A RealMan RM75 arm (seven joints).
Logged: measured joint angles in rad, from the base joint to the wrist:
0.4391, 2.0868, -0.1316, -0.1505, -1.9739, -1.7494, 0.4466
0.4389, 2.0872, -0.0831, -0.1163, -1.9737, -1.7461, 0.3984
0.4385, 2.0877, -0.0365, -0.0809, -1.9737, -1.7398, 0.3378
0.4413, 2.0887, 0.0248, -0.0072, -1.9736, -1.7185, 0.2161
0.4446, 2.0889, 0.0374, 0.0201, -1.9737, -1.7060, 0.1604
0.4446, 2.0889, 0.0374, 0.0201, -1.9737, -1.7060, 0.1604
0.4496, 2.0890, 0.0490, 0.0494, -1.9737, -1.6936, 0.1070
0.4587, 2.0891, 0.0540, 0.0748, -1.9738, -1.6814, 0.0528
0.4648, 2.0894, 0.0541, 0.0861, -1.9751, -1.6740, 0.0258
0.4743, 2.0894, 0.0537, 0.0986, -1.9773, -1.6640, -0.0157
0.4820, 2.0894, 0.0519, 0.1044, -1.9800, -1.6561, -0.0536
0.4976, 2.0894, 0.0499, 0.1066, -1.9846, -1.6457, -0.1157
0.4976, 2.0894, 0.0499, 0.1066, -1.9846, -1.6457, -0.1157
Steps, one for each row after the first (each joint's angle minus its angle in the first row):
-0.0002, 0.0004, 0.0485, 0.0342, 0.0002, 0.0033, -0.0482
-0.0006, 0.0009, 0.0951, 0.0696, 0.0002, 0.0096, -0.1088
0.0022, 0.0019, 0.1564, 0.1433, 0.0003, 0.0309, -0.2305
0.0055, 0.0021, 0.1690, 0.1706, 0.0002, 0.0434, -0.2862
0.0055, 0.0021, 0.1690, 0.1706, 0.0002, 0.0434, -0.2862
0.0105, 0.0022, 0.1806, 0.1999, 0.0002, 0.0558, -0.3396
0.0196, 0.0023, 0.1856, 0.2253, 0.0001, 0.0680, -0.3938
0.0257, 0.0026, 0.1857, 0.2366, -0.0012, 0.0754, -0.4208
0.0352, 0.0026, 0.1853, 0.2491, -0.0034, 0.0854, -0.4623
0.0429, 0.0026, 0.1835, 0.2549, -0.0061, 0.0933, -0.5002
0.0585, 0.0026, 0.1815, 0.2571, -0.0107, 0.1037, -0.5623
0.0585, 0.0026, 0.1815, 0.2571, -0.0107, 0.1037, -0.5623

